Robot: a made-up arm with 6 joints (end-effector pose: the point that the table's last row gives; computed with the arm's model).
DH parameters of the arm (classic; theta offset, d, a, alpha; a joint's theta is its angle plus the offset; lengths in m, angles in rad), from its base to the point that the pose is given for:
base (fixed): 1.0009 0 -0.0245 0
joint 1: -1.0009 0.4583 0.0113 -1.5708
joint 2: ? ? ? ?
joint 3: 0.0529 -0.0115 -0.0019 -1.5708
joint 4: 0 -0.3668 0.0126 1.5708
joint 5: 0 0.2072 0.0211 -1.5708
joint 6: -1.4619 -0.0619 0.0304 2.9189
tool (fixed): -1.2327 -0.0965 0 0
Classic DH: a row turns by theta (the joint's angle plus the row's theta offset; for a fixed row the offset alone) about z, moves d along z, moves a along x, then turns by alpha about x.
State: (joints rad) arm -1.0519 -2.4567 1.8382 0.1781 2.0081 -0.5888
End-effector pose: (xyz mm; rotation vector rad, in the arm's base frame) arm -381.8 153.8 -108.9 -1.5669 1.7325 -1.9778
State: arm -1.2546 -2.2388 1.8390 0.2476 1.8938 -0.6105
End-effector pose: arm -367.4 317.2 -28.9 -1.5014 2.1146 -1.5899
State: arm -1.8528 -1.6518 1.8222 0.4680 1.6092 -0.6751
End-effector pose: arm -52.5 618.9 251.6 -0.6860 2.5652 -0.5714
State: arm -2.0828 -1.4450 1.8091 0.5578 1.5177 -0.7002
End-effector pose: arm 116.3 629.3 365.2 -0.2916 2.4704 -0.3387
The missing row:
joint 2: -1.5179 0 0.3178 3.1416
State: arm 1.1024 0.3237 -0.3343 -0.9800 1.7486 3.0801
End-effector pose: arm 198.3 238.0 398.4 0.6886 0.5606 0.8109
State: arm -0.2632 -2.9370 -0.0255 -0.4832 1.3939 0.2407
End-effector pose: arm -394.9 -110.5 335.6 2.4926 -0.3463 -0.9039
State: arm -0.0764 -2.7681 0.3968 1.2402 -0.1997 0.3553
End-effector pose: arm -471.9 20.8 -73.1 -1.1956 -1.3706 1.5951
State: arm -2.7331 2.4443 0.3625 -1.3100 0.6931 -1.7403
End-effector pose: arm 125.4 73.6 10.1 -2.4712 -0.6424 0.0714
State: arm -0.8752 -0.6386 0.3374 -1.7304 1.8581 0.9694
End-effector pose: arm 160.7 -107.2 878.3 -1.1093 -2.1322 1.6557
